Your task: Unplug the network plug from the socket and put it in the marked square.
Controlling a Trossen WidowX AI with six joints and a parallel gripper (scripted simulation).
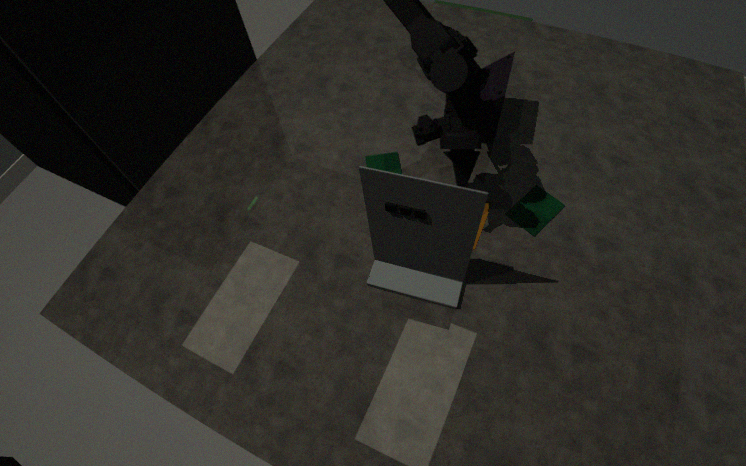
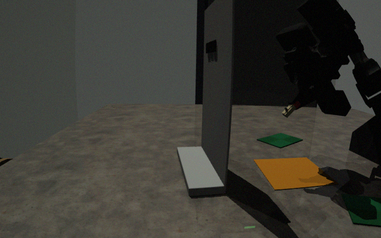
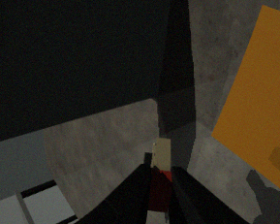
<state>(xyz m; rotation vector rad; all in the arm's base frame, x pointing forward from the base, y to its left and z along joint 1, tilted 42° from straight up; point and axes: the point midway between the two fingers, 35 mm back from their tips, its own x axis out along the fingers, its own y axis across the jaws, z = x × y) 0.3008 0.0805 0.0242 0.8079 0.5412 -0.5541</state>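
Right now the orange square is 12 cm below my gripper tip, 2 cm behind it and 1 cm to the right of it. Round my gripper tip: network plug right at my gripper tip; upright panel 13 cm ahead, 5 cm to the right, 1 cm above.
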